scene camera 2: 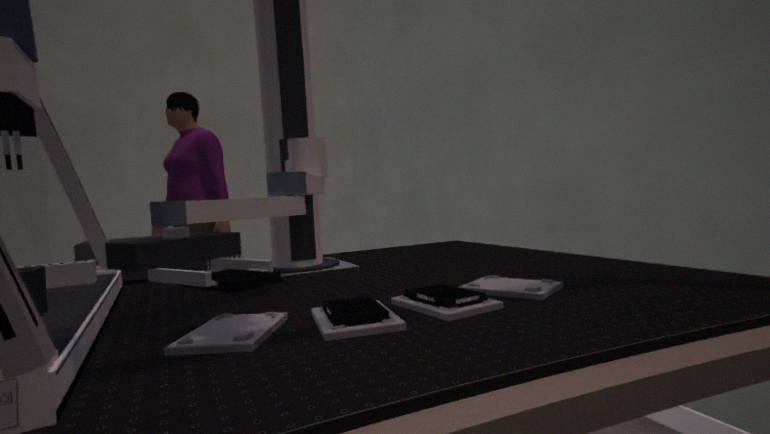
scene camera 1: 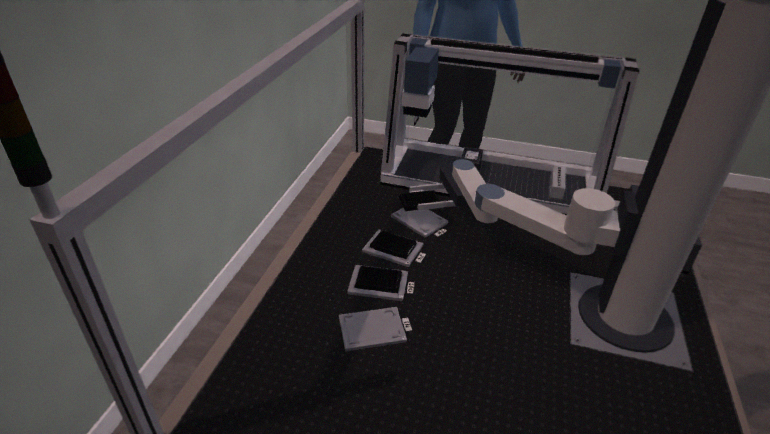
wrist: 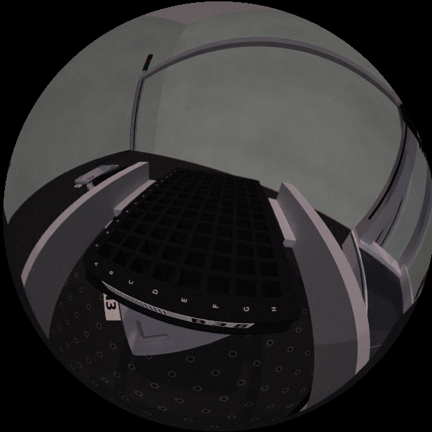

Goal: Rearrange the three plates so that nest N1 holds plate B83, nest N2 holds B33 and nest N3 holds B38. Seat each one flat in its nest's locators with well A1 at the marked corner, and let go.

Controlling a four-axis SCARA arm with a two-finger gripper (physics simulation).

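Where they show: gripper, between the fingertips: [scene camera 2: 241, 272] [scene camera 1: 413, 198]; arm's base, origin of its link: [scene camera 2: 298, 270] [scene camera 1: 623, 319].
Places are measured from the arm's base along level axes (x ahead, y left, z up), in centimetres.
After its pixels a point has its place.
Observation:
Plate B38 [scene camera 1: 409, 201] @[x 68.8, y -24.0, z 10.4 cm] [scene camera 2: 245, 278] @[x 70.3, y -25.4, z 10.4 cm] [wrist: 200, 240] is black. My gripper [scene camera 1: 415, 197] @[x 67.8, y -25.6, z 11.0 cm] [scene camera 2: 239, 272] @[x 67.8, y -25.6, z 11.0 cm] [wrist: 210, 180] is shut on its two sides and holds it raised, beside and partly above nest N3 [scene camera 1: 423, 219] @[x 64.0, y -26.2, z 2.5 cm] [scene camera 2: 229, 328] @[x 65.6, y -27.5, z 2.5 cm] [wrist: 175, 337]. The plate is turned relative to this bare grey nest. Row A faces the N3 tag side in the wrist view. Nest N1 [scene camera 1: 372, 326] @[x 66.5, y 25.7, z 2.5 cm] [scene camera 2: 512, 285] @[x 67.8, y 25.1, z 2.5 cm] is bare. Two black plates sit in the nests between: one plate [scene camera 1: 396, 244] @[x 69.0, y -8.6, z 3.7 cm] [scene camera 2: 355, 310] @[x 72.9, y -9.8, z 3.8 cm] nearer N3, the other plate [scene camera 1: 377, 278] @[x 70.3, y 8.3, z 3.5 cm] [scene camera 2: 444, 294] @[x 72.0, y 7.0, z 3.8 cm] nearer N1. Their labels are unreadable.
A gantry frame [scene camera 1: 517, 63] @[x 42.4, y -62.3, z 48.0 cm] with a low deck stands behind the held plate. The robot column [scene camera 1: 668, 161] @[x 6.0, y 4.6, z 52.6 cm] [scene camera 2: 293, 70] @[x 7.7, y 0.4, z 57.9 cm] stands on the far side from the nests. A rail fence [scene camera 1: 215, 107] @[x 100.4, y 29.1, z 61.7 cm] runs along the table's side. Persons stand beyond the table.

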